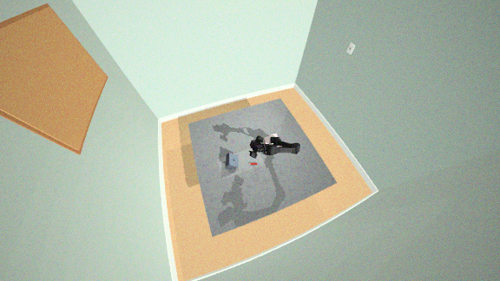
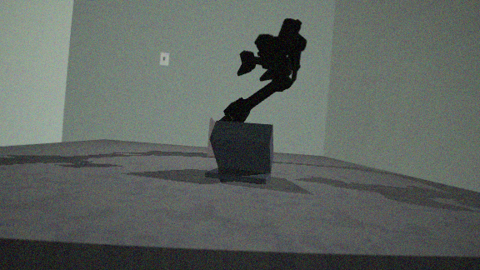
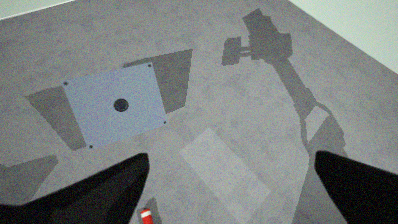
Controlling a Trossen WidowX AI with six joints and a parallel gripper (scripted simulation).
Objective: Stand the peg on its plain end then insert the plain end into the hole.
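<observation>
Now: the red peg 6 cm to the left of my gripper tip and 27 cm below it. Also, from my gripper tip: sloped panel (19 cm ahead, 21 cm below); thin base plate (21 cm ahead, 27 cm below).
</observation>
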